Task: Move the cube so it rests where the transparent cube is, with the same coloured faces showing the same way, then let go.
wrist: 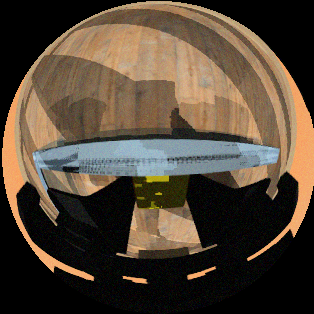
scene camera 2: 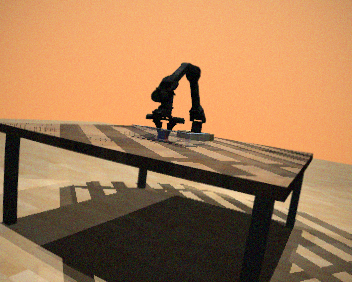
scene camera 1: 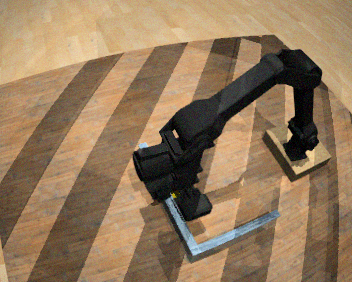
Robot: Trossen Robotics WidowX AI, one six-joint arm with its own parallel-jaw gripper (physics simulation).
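Pixels of known places: gripper, fingertip midpoint: (scene camera 1: 177,199); arm's base at its link origin: (scene camera 2: 196,132) (scene camera 1: 294,151).
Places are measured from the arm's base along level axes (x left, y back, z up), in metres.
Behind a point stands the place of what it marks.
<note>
My gripper (scene camera 1: 176,197) {x 0.062, y -0.376, z -0.019 m} (scene camera 2: 164,130) {x 0.062, y -0.376, z -0.019 m} (wrist: 158,171) {x 0.062, y -0.376, z -0.019 m} is shut on the cube (scene camera 1: 175,194) {x 0.063, y -0.384, z 0.010 m} (scene camera 2: 163,135) (wrist: 160,191) {x 0.062, y -0.376, z 0.010 m}. It holds the cube low at the table top, right against the inner side of one arm of the grey L-shaped bracket (scene camera 1: 214,241) {x 0.204, y -0.334, z 0.019 m} (wrist: 116,152) {x 0.090, y -0.404, z 0.019 m}. In the wrist view the cube shows a yellow face towards the camera. In the side scene view it shows blue and red. The arm hides most of the cube from above. I cannot make out the transparent cube apart from the real one.
The striped wooden table (scene camera 1: 105,145) {x -0.149, y -0.523, z -0.041 m} (scene camera 2: 203,174) {x 0.550, y -0.771, z -0.055 m} carries the arm's tan base block (scene camera 1: 296,168) {x 0.058, y -0.025, z 0.000 m} (scene camera 2: 197,136) {x 0.212, y -0.306, z 0.006 m} at the right. The bracket's other arm (scene camera 1: 247,225) {x 0.186, y -0.246, z 0.018 m} runs off to the right of the gripper. Shadow bands cross the top.
</note>
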